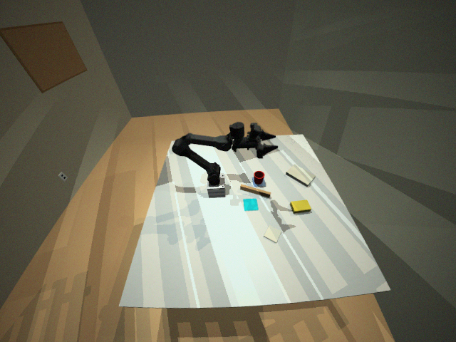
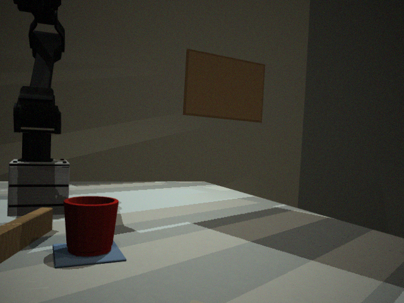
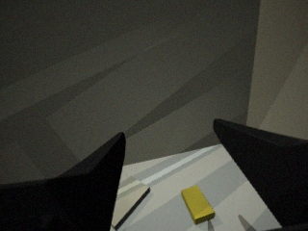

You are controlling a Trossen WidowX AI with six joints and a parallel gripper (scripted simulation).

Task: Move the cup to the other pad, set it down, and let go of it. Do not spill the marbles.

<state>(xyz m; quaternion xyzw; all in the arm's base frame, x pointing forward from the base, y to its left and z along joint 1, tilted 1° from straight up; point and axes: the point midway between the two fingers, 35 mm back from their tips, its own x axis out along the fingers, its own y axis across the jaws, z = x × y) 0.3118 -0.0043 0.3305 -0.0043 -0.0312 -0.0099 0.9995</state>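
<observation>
Now: gripper tip 40 cm above the red cup, 11 cm to the right of it and 4 cm past it. The rest, counted from my gripper tip: wooden block: 43 cm below, 7 cm behind, 1 cm to the left; then blue pad: 45 cm below, 11 cm to the left, 4 cm behind; then teal pad: 45 cm below, 11 cm behind, 8 cm to the right.
</observation>
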